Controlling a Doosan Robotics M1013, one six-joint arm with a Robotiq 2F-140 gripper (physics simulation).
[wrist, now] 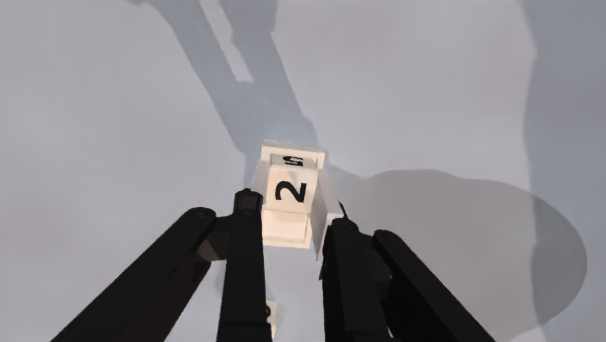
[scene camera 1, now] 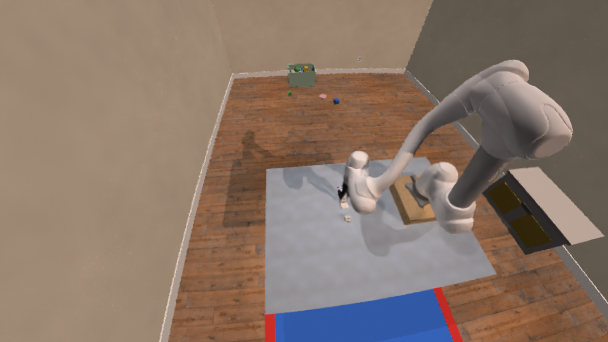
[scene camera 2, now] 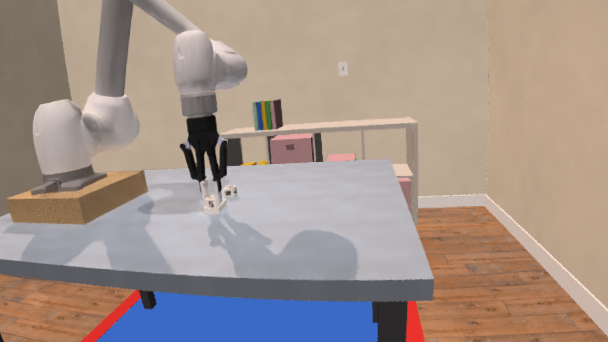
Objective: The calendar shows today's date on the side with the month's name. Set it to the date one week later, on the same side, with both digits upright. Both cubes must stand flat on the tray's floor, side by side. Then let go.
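Observation:
The gripper (scene camera 1: 343, 199) (scene camera 2: 211, 191) (wrist: 291, 197) is shut on a white cube (scene camera 2: 211, 203) (wrist: 291, 192), one pale pad on each side. The cube is at one end of the white tray (scene camera 2: 214, 210) (wrist: 285, 244). It shows a 2 on top in the wrist view and a 5 on a side. The tray's other end, lower in the wrist view, holds no cube. A second white cube (scene camera 1: 348, 218) (scene camera 2: 230, 191) (wrist: 273, 317) lies on the table outside the tray, an 8 on one side; a finger partly hides it in the wrist view. No month name is readable.
The grey table (scene camera 1: 310, 270) (scene camera 2: 310, 225) carries the tray, the loose cube and the wooden block (scene camera 1: 417, 216) (scene camera 2: 47, 211) under the arm's base. A pale shelf (scene camera 2: 350, 124) with books (scene camera 2: 267, 115) stands by the wall. A green toy box (scene camera 1: 302, 79) stands on the floor far off.

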